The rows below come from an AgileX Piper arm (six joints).
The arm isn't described. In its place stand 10 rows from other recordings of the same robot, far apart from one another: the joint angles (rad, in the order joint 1, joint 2, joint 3, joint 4, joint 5, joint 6), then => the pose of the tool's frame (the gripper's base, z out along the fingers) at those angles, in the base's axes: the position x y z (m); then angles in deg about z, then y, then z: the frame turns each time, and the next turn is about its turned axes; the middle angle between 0 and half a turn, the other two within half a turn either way.
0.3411 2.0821 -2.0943 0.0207 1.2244 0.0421 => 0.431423, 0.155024, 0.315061, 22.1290, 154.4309, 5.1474
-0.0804 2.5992 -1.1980 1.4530 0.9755 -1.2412 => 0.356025, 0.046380, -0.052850, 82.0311, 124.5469, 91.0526
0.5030 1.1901 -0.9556 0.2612 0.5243 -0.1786 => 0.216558, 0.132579, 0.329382, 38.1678, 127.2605, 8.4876
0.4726 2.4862 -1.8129 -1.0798 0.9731 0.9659 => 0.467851, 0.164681, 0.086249, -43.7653, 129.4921, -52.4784
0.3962 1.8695 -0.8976 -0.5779 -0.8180 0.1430 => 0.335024, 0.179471, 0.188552, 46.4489, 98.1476, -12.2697
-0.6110 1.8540 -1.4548 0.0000 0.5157 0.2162 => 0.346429, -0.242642, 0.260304, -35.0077, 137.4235, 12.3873
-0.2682 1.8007 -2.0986 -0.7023 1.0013 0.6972 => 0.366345, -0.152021, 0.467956, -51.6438, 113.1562, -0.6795
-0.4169 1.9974 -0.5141 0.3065 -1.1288 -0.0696 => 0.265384, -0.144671, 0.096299, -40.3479, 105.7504, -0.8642
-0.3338 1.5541 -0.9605 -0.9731 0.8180 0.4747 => 0.265569, -0.150197, 0.240754, -75.6650, 133.6888, -64.1896
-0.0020 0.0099 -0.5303 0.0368 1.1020 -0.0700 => -0.008608, 0.003004, 0.282479, 2.0217, 118.2946, -2.0448
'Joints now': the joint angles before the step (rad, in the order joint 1, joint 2, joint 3, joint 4, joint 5, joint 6). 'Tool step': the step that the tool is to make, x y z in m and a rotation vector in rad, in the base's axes. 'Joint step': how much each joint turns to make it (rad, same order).
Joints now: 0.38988 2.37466 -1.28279 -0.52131 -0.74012 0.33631
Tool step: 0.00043 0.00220 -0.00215 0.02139 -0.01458 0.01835
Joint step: 0.00000 0.01475 -0.00862 -0.01308 -0.03497 0.00711
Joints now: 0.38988 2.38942 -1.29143 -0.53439 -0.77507 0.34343
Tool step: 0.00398 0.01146 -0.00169 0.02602 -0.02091 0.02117
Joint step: 0.01778 0.03014 -0.04634 -0.00070 -0.01907 0.00900
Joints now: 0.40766 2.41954 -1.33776 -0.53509 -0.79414 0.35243
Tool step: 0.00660 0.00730 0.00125 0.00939 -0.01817 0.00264
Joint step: 0.00957 0.02031 -0.04812 0.00512 0.00778 0.00194
